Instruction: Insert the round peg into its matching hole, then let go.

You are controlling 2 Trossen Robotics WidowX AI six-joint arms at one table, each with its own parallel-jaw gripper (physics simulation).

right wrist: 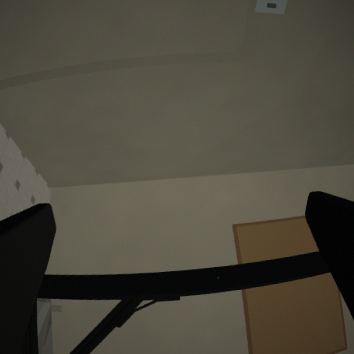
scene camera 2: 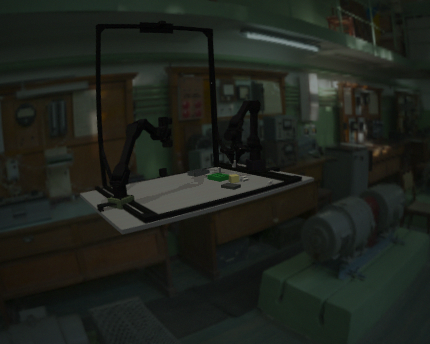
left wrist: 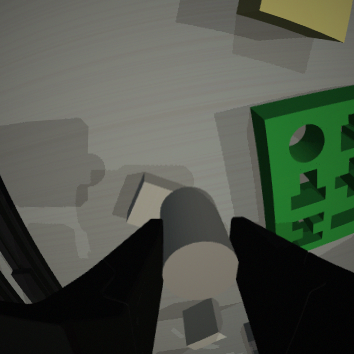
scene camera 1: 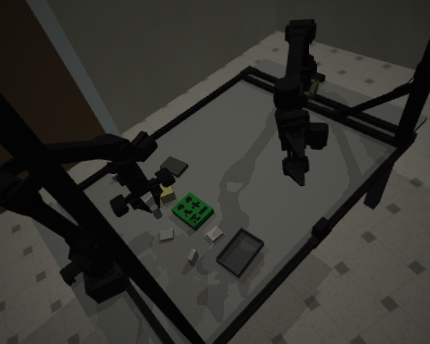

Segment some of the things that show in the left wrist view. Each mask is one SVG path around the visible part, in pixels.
My left gripper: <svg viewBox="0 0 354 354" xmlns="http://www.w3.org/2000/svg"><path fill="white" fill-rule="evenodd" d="M162 219L150 218L89 270L46 298L34 303L0 300L0 354L152 354L163 283ZM233 216L230 220L229 239L238 259L236 283L258 354L354 354L354 272L308 252L306 249L243 216Z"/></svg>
A round peg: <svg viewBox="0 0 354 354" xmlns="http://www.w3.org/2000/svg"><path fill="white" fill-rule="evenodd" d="M184 186L171 191L163 199L160 206L160 218L163 221L162 279L167 289L179 297L193 300L206 299L222 293L234 282L238 259L210 194L198 187Z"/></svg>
A green hole board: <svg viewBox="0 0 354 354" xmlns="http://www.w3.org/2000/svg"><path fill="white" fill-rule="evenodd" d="M354 85L308 93L250 107L262 190L265 228L306 250L354 232ZM299 173L303 173L309 181L300 183ZM305 124L305 131L301 139L295 144L289 145L289 140L294 131Z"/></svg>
A yellow block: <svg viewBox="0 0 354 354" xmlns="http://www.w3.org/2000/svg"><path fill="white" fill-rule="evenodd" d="M236 14L264 21L307 37L344 42L352 0L238 0Z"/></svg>
